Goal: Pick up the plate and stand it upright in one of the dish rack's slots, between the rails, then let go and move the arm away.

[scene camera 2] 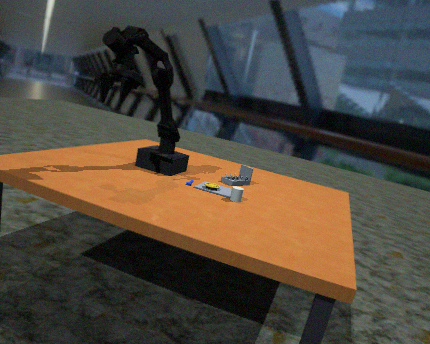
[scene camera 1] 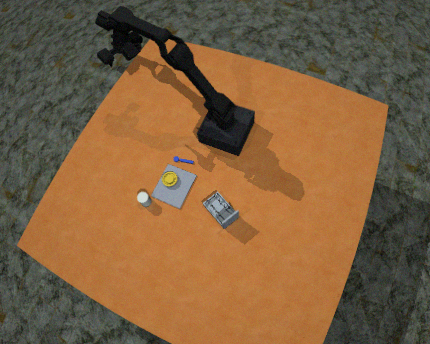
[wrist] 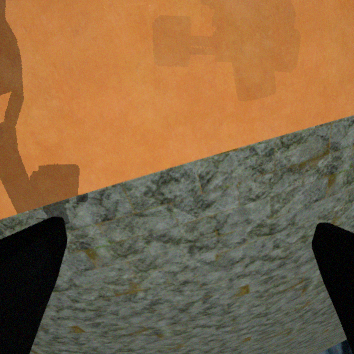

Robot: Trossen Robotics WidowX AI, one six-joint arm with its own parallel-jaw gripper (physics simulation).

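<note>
A small round yellow plate (scene camera 1: 170, 178) (scene camera 2: 212, 186) lies flat on a grey square board (scene camera 1: 179, 198) (scene camera 2: 224, 191). The grey dish rack (scene camera 1: 231, 219) (scene camera 2: 246, 172) stands on the table beside the board, with a taller panel at one end and small posts inside; its slots look empty. My gripper (scene camera 1: 119, 55) (scene camera 2: 111, 97) (wrist: 194, 235) is open and empty, high up near the table's far left edge in scene camera 1, well away from the plate and rack. The plate and the rack do not show in the wrist view.
A white cup (scene camera 1: 143, 198) (scene camera 2: 237, 194) stands beside the board. A blue spoon-like item (scene camera 1: 184, 160) (scene camera 2: 189, 183) lies between the board and the arm's base (scene camera 1: 226, 131) (scene camera 2: 162, 161). The orange table's edge (wrist: 175, 165) crosses the wrist view, with stone-patterned floor beyond.
</note>
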